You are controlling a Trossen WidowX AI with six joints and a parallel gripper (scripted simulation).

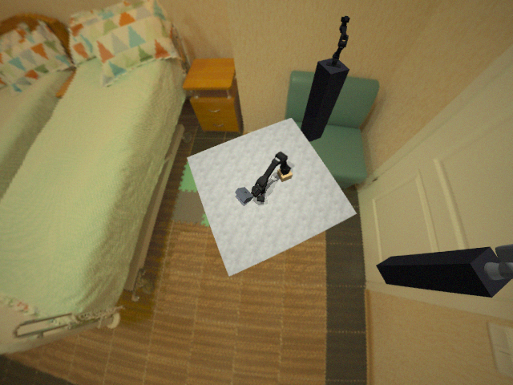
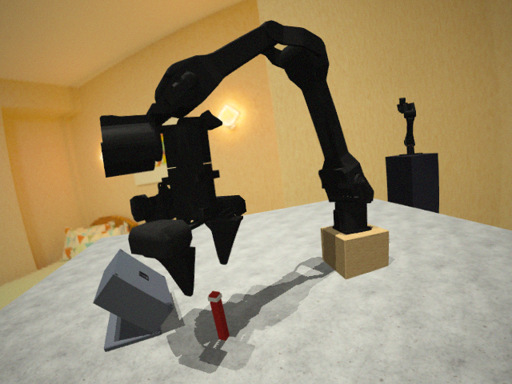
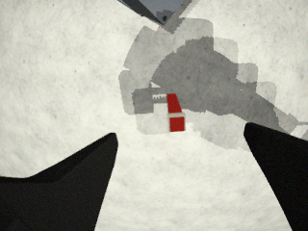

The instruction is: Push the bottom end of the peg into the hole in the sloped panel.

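The red square-sided peg is 50 mm below my gripper tip. From my gripper tip the other things lie so: grey sloped panel: 140 mm ahead, 80 mm to the right, 40 mm below.
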